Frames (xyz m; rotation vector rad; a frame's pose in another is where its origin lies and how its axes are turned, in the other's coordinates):
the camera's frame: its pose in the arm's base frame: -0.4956 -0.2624 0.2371 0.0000 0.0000 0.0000
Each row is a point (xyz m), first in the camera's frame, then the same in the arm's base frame.
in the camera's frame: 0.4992 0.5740 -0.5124
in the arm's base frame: 0.0036 0.3116 -0.2753
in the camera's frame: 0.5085 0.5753 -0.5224
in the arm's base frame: 0.0129 0.3129 -0.2853
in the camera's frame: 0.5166 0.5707 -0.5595
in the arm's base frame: 0.0210 0.3083 -0.3224
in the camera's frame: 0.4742 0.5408 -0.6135
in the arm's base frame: -0.0214 0.2784 -0.3764
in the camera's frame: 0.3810 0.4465 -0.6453
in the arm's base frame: -0.1146 0.1841 -0.4082
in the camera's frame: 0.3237 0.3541 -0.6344
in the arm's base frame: -0.1719 0.0917 -0.3973
